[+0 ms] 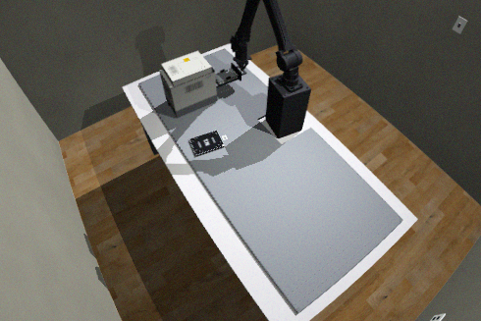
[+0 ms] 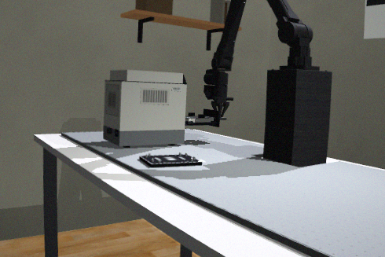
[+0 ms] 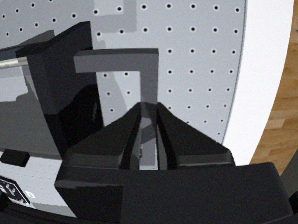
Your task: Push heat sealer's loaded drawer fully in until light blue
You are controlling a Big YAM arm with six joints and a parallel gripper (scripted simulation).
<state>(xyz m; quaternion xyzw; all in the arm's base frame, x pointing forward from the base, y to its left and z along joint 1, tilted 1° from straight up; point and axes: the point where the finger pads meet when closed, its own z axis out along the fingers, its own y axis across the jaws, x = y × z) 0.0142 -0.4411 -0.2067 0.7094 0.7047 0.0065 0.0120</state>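
The sealing frame lies 120 mm ahead of my hand.
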